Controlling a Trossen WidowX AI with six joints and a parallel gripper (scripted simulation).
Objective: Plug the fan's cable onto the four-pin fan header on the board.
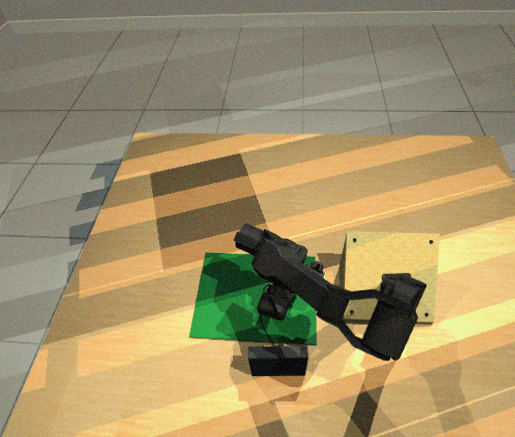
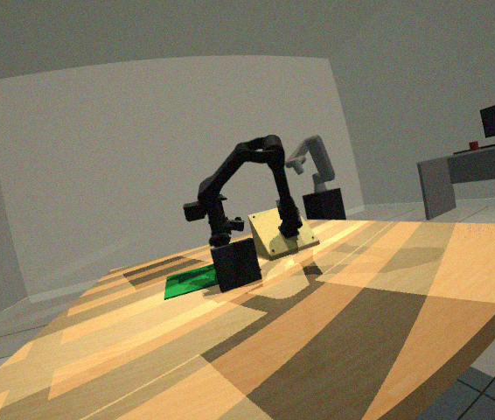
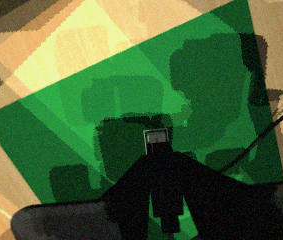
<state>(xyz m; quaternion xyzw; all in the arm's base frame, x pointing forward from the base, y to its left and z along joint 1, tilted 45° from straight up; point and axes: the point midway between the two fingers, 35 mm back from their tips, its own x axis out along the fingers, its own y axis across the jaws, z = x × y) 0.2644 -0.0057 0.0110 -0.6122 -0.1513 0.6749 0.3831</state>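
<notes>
Now: the green board 7 cm ahead of my gripper tip, 5 cm below it and 2 cm to the right of it. From my gripper tip the other things lie so: dark plug: 1 cm ahead, 1 cm above; then black fan: 16 cm to the left, 2 cm above, 1 cm ahead.
</notes>
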